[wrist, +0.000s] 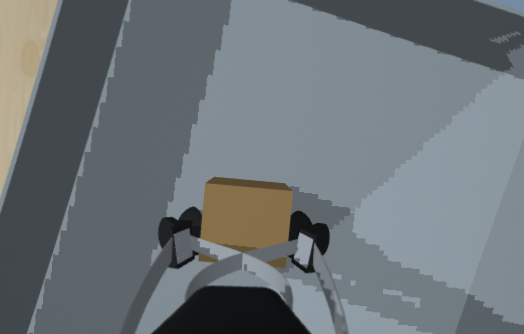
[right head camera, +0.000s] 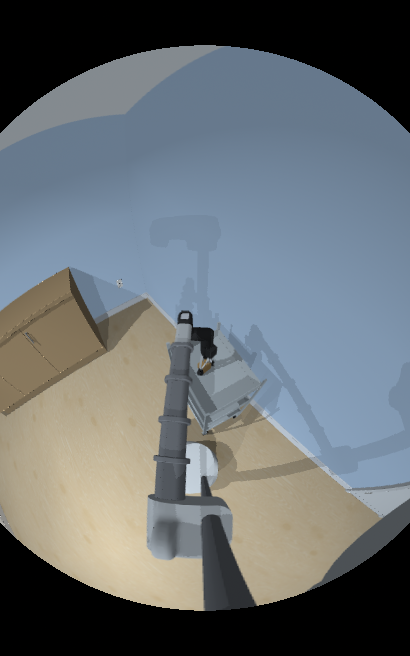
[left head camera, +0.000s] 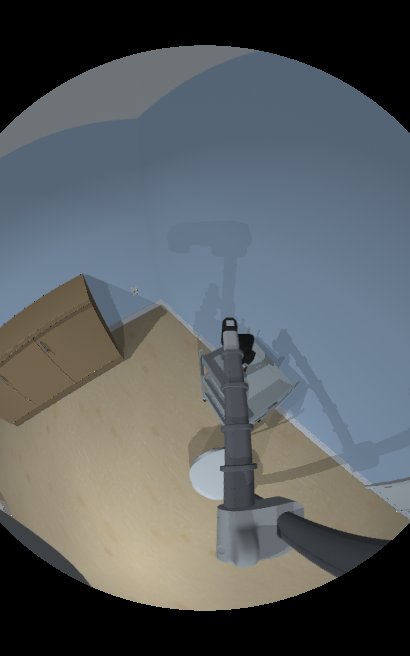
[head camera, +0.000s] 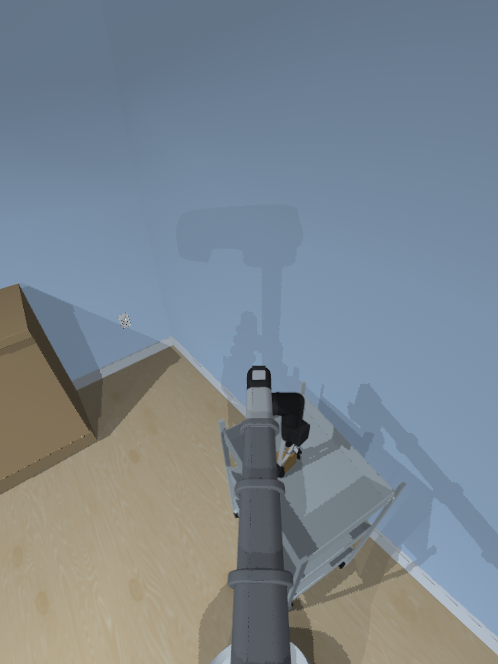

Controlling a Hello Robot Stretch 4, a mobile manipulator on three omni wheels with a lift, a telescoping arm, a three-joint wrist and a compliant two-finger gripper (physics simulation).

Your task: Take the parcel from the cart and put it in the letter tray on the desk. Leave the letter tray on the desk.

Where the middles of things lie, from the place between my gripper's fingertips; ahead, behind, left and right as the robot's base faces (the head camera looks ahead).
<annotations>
Now: hand 10 mm short of the brown parcel (wrist: 244, 215), 10 mm to the right of it and 30 mm below it.
</annotations>
